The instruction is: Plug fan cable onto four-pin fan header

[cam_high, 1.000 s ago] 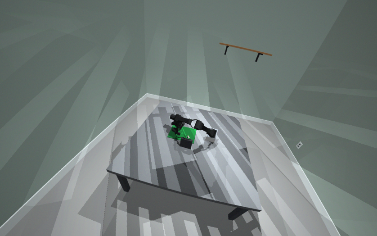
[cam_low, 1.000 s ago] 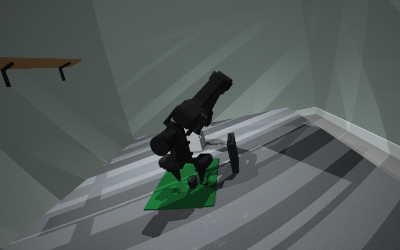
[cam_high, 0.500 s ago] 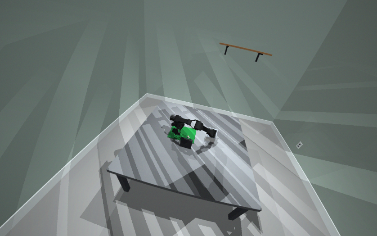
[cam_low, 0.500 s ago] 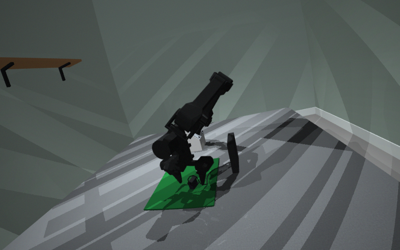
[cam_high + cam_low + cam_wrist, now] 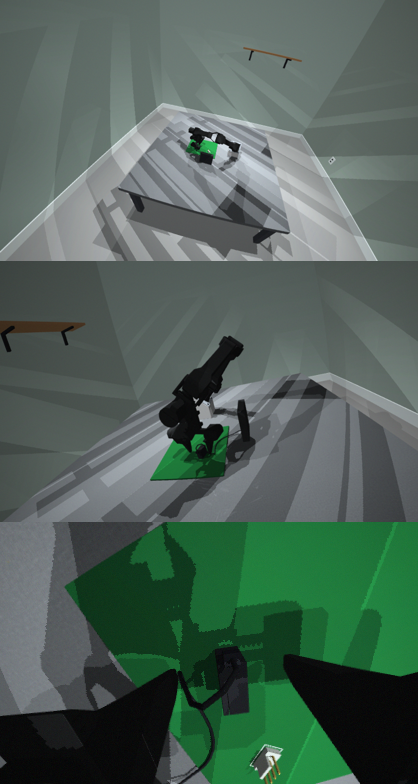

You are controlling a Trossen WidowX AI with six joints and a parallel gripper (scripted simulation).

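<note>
Now: gripper tip 1 cm past the black plug. Also, from my gripper tip: black fan (13 cm behind, 15 cm to the left, 4 cm above); green board (5 cm behind, 4 cm to the right, 4 cm below).
</note>
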